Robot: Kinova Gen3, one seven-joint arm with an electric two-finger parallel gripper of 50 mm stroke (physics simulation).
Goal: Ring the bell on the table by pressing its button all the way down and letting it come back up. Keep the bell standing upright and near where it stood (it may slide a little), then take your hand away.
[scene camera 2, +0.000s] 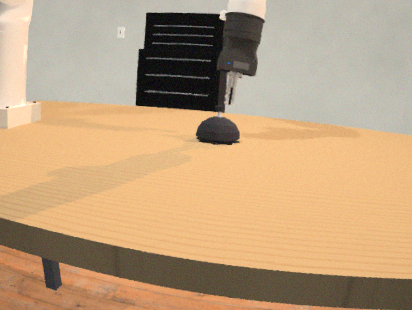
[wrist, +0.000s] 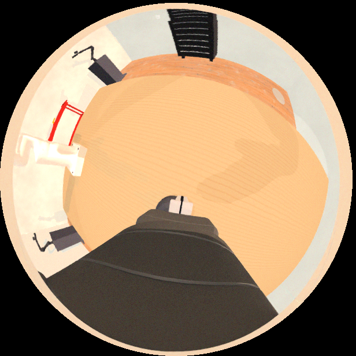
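Pixels of known places: gripper, fingertip midpoint: (scene camera 2: 228, 104); arm's base at its link origin: (scene camera 2: 7, 104).
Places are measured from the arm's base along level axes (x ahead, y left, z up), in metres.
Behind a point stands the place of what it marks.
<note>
The bell (scene camera 2: 218, 131) @(x 0.498, y -0.117, z -0.019 m) (wrist: 164, 204) is a dark dome standing upright on the wooden table (scene camera 2: 250, 200) @(x 0.527, y -0.404, z -0.044 m) (wrist: 150, 130). Its small light button (scene camera 2: 220, 115) @(x 0.501, y -0.082, z 0.005 m) sticks up from the top in the scene view; in the wrist view the button cannot be made out. My gripper (scene camera 2: 229, 104) @(x 0.517, y -0.034, z 0.022 m) (wrist: 181, 201) is shut, with nothing between its fingers, and points down. In the scene view its fingertips are a little above the button's height and slightly to its right, apart from it. In the wrist view the fingers cover the right part of the dome, whose left part shows beside them.
The white robot base (scene camera 2: 19, 115) @(x 0.056, y -0.039, z -0.020 m) (wrist: 77, 161) stands at the left of the table. A black drawer cabinet (scene camera 2: 175, 67) (wrist: 192, 35) stands beyond the table. A red frame (wrist: 58, 121) shows at the left in the wrist view. Shadows lie on the table top.
</note>
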